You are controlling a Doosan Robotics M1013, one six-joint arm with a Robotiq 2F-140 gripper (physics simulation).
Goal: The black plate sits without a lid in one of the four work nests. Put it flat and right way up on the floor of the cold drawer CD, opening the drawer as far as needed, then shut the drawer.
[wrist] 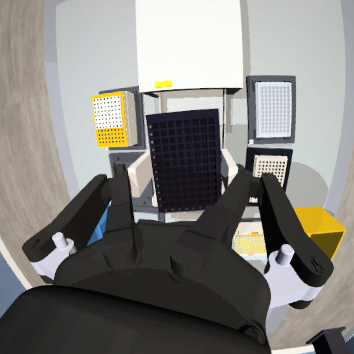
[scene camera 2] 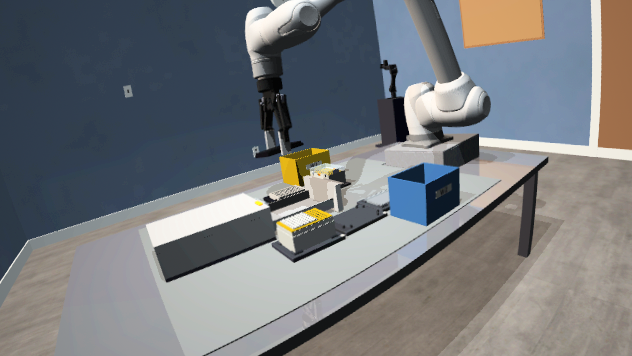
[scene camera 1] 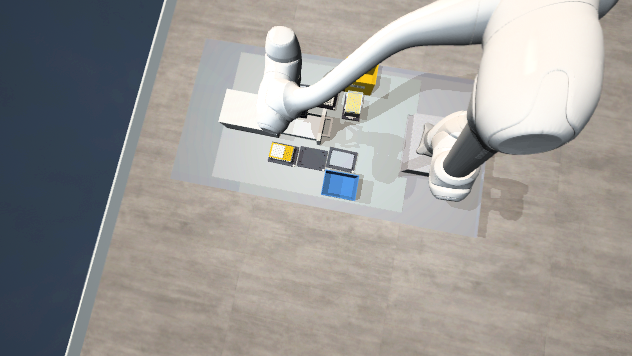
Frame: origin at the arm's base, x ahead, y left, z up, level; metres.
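Seen in the pictures: gripper, fingertip midpoint: (wrist: 186, 160) (scene camera 2: 279, 153); arm's base, link origin: (scene camera 2: 427, 142) (scene camera 1: 436, 143).
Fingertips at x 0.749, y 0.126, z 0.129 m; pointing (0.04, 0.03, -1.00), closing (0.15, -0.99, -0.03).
Observation:
Offsets run from my fingertips to a thing's top centre.
The black plate {dx -0.002, dy -0.001, dz +0.026 m} (scene camera 2: 270, 151) (wrist: 185, 150) is held roughly level, well above the table, its grid of wells facing the wrist camera. My gripper (scene camera 2: 277, 144) (wrist: 186, 160) is shut on its two long sides with pale fingertips; the arm hides both in scene camera 1. The drawer (scene camera 1: 302, 129) (scene camera 2: 320, 189) stands open from the white cabinet (scene camera 1: 242, 107) (scene camera 2: 210, 220) (wrist: 190, 45), its handle (scene camera 1: 327, 127) (scene camera 2: 338, 196) at the front. In the wrist view, the plate overlaps the drawer, turned slightly against its sides, and hides much of its floor.
A yellow-and-white rack {dx +0.030, dy +0.198, dz -0.141 m} (scene camera 1: 281, 152) (scene camera 2: 305, 225) (wrist: 110, 120) and a bare dark nest {dx -0.139, dy +0.165, dz -0.196 m} (scene camera 1: 312, 157) (scene camera 2: 357, 217) flank the drawer on one side. Across it are a clear plate {dx +0.100, dy -0.176, dz -0.192 m} (wrist: 273, 109) and a beige plate {dx -0.073, dy -0.204, dz -0.192 m} (wrist: 270, 167). Blue {dx -0.336, dy +0.265, dz -0.098 m} (scene camera 1: 340, 185) (scene camera 2: 424, 195) and yellow {dx -0.234, dy -0.364, dz -0.098 m} (scene camera 1: 367, 80) (wrist: 320, 225) bins stand nearby.

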